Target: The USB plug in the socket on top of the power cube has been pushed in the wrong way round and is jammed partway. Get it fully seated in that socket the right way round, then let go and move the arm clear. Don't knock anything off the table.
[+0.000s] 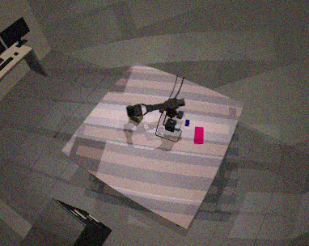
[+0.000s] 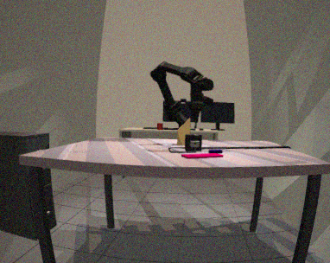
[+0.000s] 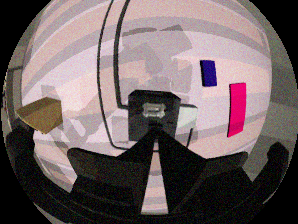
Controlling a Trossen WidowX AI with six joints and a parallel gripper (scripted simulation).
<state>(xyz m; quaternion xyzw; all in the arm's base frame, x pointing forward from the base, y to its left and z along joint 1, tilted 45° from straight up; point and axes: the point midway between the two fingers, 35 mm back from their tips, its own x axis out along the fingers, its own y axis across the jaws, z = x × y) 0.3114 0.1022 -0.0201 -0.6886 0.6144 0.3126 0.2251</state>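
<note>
The USB plug is 2 cm below my gripper tip. Round my gripper tip: USB socket: 1 cm to the left, 7 cm below; then magenta flat block: 25 cm ahead, 4 cm to the left, 13 cm below; then small dark blue block: 11 cm ahead, 10 cm to the left, 13 cm below.
</note>
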